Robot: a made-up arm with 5 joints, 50 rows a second.
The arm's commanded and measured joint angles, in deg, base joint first. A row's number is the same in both.
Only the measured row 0 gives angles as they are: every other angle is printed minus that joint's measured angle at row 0.
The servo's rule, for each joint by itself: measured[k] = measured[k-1] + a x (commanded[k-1-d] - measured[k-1]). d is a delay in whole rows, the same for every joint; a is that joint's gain. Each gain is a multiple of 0.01, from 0.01 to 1. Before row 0 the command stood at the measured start. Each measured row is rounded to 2 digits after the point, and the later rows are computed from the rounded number. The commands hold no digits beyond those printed.
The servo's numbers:
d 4
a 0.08 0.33 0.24 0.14 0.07
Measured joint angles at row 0:
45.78 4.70 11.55 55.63 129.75
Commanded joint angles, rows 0 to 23:
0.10 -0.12 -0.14 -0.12 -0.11
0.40 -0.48 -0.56 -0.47 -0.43
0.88 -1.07 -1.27 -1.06 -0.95
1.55 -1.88 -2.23 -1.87 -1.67
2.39 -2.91 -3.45 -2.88 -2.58
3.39 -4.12 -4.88 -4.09 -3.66
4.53 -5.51 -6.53 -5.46 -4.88
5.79 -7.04 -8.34 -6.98 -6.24
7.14 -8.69 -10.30 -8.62 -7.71
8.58 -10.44 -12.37 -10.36 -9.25
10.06 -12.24 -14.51 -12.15 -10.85
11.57 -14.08 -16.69 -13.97 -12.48
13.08 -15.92 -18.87 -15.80 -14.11
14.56 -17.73 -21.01 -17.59 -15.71
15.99 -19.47 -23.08 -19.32 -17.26
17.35 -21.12 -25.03 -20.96 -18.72
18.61 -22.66 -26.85 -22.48 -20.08
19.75 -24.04 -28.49 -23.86 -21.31
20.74 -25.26 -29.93 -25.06 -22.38
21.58 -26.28 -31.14 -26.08 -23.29
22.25 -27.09 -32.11 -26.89 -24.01
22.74 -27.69 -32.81 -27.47 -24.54
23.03 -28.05 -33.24 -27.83 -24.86
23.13 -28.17 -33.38 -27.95 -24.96
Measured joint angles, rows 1 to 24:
0.00 0.00 0.00 0.00 0.00
0.00 0.00 0.00 0.00 0.00
0.00 0.00 0.00 0.00 0.00
0.00 0.00 0.00 0.00 0.00
0.01 -0.04 -0.03 -0.02 -0.01
0.04 -0.19 -0.16 -0.08 -0.04
0.11 -0.48 -0.43 -0.22 -0.10
0.23 -0.94 -0.86 -0.45 -0.21
0.40 -1.59 -1.48 -0.79 -0.38
0.64 -2.42 -2.30 -1.25 -0.61
0.95 -3.44 -3.32 -1.84 -0.91
1.34 -4.63 -4.52 -2.56 -1.28
1.80 -5.97 -5.91 -3.41 -1.73
2.34 -7.45 -7.46 -4.38 -2.26
2.96 -9.03 -9.15 -5.47 -2.86
3.65 -10.70 -10.96 -6.66 -3.53
4.40 -12.42 -12.86 -7.94 -4.27
5.21 -14.17 -14.82 -9.29 -5.07
6.07 -15.92 -16.80 -10.69 -5.92
6.97 -17.64 -18.78 -12.13 -6.82
7.90 -19.30 -20.72 -13.58 -7.75
8.85 -20.86 -22.58 -15.02 -8.70
9.80 -22.31 -24.34 -16.43 -9.66
10.74 -23.62 -25.97 -17.78 -10.61

